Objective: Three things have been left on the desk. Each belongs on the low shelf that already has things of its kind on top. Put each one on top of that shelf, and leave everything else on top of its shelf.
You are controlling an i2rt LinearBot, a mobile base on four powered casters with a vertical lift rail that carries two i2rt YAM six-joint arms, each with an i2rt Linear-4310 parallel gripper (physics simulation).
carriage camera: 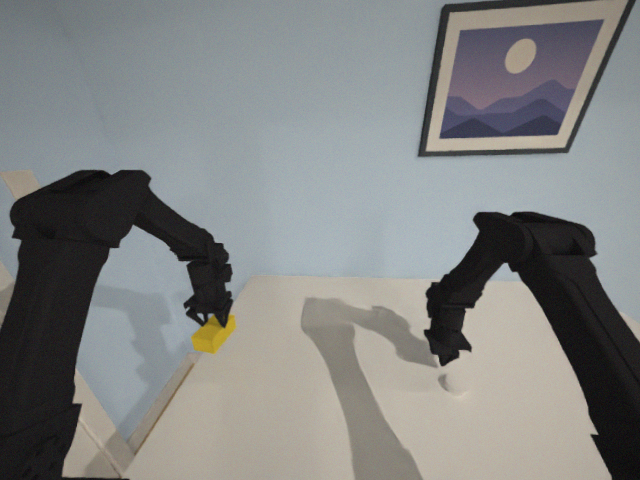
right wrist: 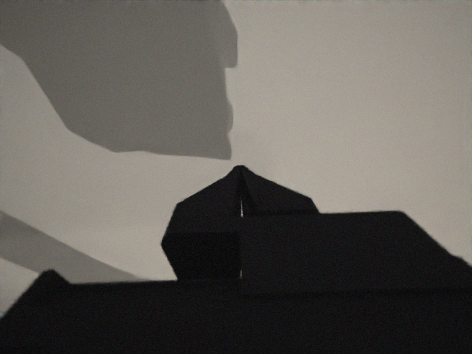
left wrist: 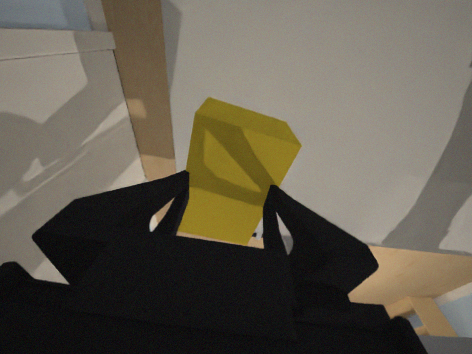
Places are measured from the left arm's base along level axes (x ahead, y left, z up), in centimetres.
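Pixels of known places: left gripper, fingertip midpoint: [carriage camera: 215,327] [left wrist: 229,182]; right gripper, fingertip midpoint: [carriage camera: 441,364] [right wrist: 239,172].
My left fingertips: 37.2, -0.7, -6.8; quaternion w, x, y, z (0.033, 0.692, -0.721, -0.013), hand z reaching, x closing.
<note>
Behind a point stands the place of what it marks, as x, y, z.
A yellow block [carriage camera: 212,334] @[33.4, -2.0, -5.5] [left wrist: 240,155] @[40.2, -1.1, -6.0] is held between the fingers of my left gripper [carriage camera: 210,321] @[37.2, -0.7, -6.8] [left wrist: 229,182] @[37.2, -0.7, -6.8], above the left edge of the desk [carriage camera: 268,413] @[23.7, -17.9, -21.4]. A small white rounded object [carriage camera: 456,384] @[31.4, -67.3, -19.0] lies on the desk in the carriage view; it blends with the pale desk top, and its exact shape is hard to tell. My right gripper [carriage camera: 445,362] @[37.6, -66.3, -19.7] [right wrist: 239,172] @[37.6, -66.3, -19.7] is shut and empty, its fingertips together just behind and above the white object. The white object does not show in the right wrist view. The low shelves' tops with their things cannot be made out.
A pale furniture piece [left wrist: 45,90] @[26.8, 59.2, -52.7] stands left of the desk, beside the desk's wooden edge [left wrist: 145,90] @[19.1, 47.8, -93.4]. A wooden part [left wrist: 415,272] shows at the lower right of the left wrist view. A framed mountain picture [carriage camera: 509,103] @[87.4, -97.4, 51.9] hangs on the blue wall. Arm shadows cross the desk.
</note>
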